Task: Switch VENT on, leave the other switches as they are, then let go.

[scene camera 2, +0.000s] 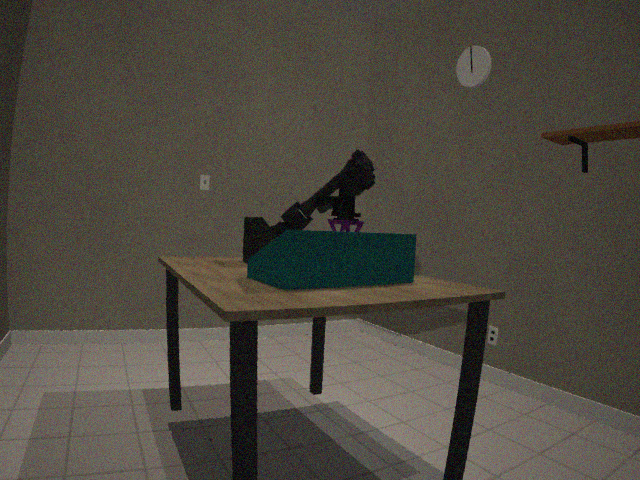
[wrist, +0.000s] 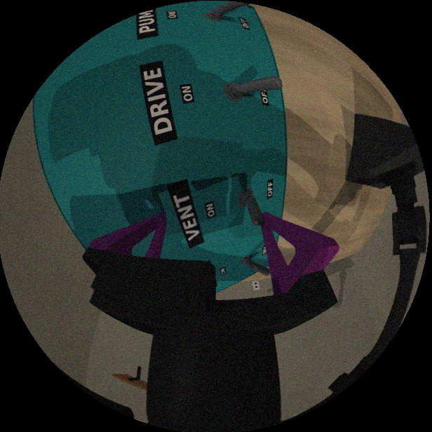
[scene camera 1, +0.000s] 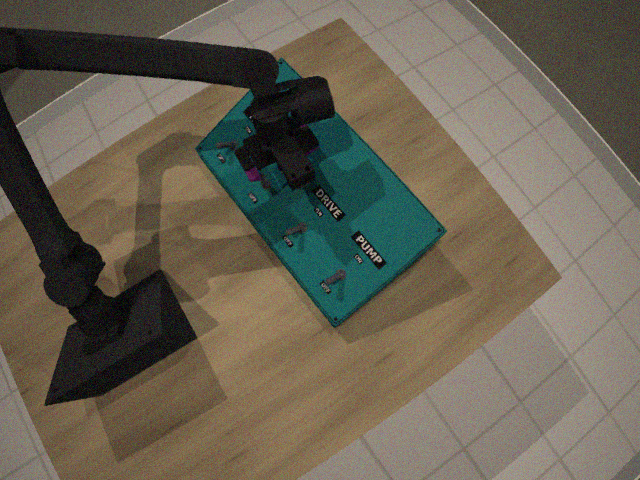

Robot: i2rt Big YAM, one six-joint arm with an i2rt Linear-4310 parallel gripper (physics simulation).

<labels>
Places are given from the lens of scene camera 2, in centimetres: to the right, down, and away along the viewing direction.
teal switch panel [scene camera 2: 297,259]: -6, 5, 120
</labels>
